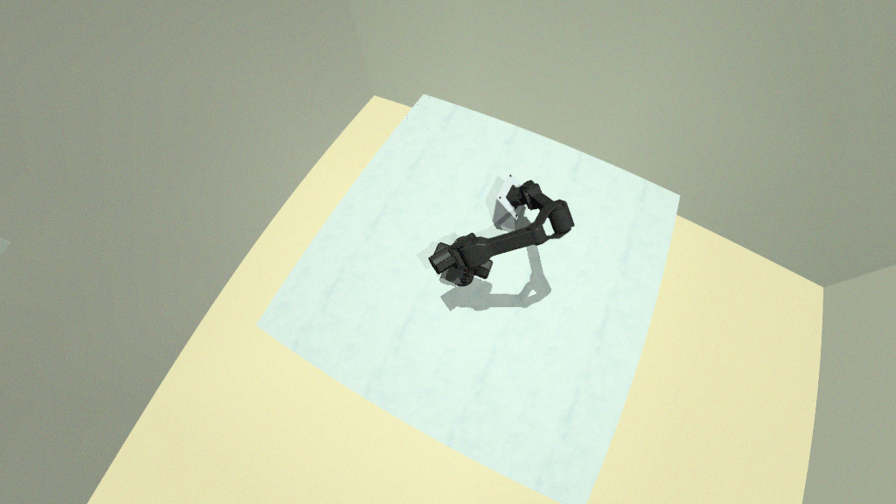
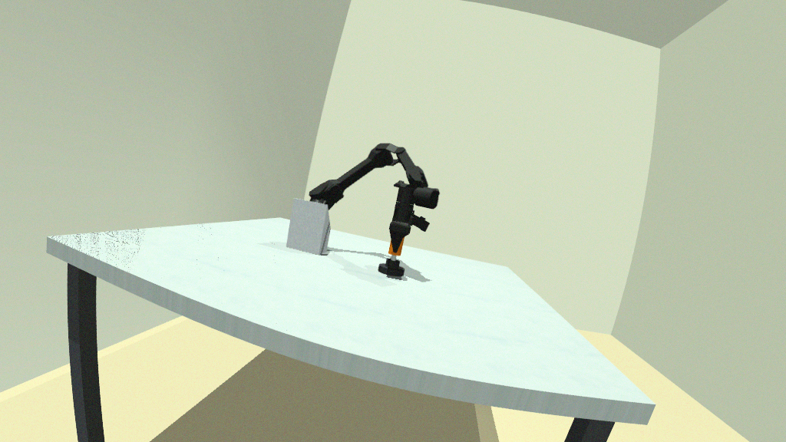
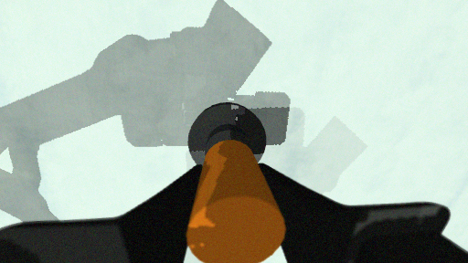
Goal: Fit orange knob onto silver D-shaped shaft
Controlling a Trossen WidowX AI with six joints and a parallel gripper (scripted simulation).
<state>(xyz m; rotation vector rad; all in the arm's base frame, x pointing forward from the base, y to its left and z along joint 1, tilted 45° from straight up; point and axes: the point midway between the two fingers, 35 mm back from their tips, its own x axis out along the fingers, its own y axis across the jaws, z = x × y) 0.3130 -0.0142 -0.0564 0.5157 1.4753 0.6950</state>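
Now: gripper tip 4 cm above the round dark pedestal. Also, from my gripper tip: orange knob: 3 cm above.
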